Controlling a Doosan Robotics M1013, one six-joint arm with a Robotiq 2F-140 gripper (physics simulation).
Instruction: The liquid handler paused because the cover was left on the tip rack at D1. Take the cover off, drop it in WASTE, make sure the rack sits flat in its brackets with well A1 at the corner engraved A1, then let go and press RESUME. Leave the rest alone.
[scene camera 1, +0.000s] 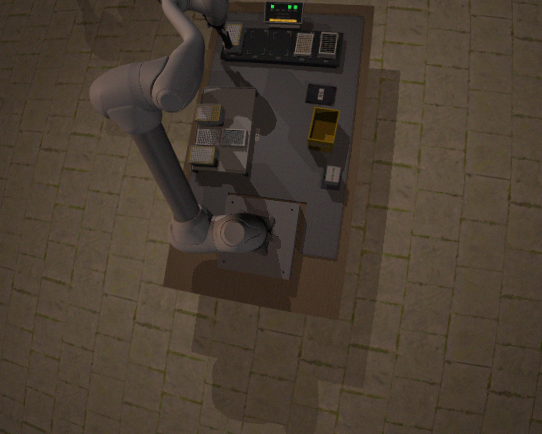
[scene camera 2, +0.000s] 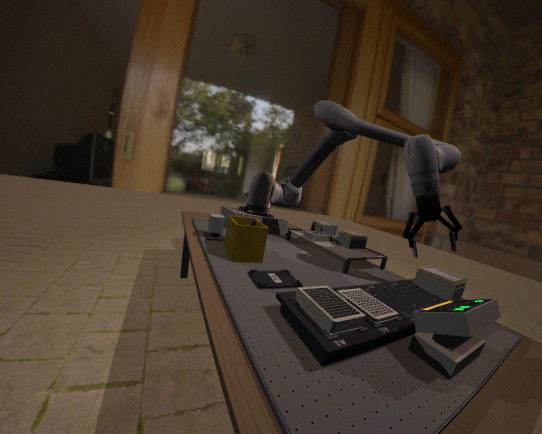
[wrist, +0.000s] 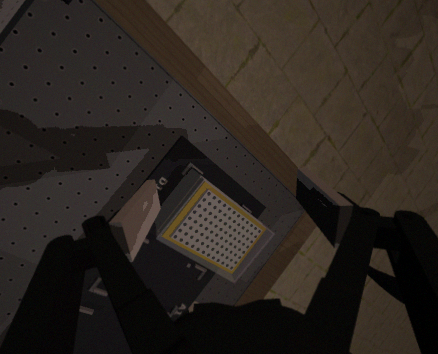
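Note:
The tip rack at D1 is grey with a yellow band and a pale perforated top. A faint see-through rim, apparently the clear cover, surrounds its top in the wrist view. It stands at the end of the black deck, near corner brackets; whether it sits fully flat is unclear. The A1 engraving is partly hidden. My gripper is open and empty, above the rack, with its fingers either side of it in the wrist view. A yellow open bin stands on the table.
A display with green lights stands behind the deck. Two racks occupy its other end. A black plate lies near the bin. A raised shelf holds several racks. A small box stands beyond the bin.

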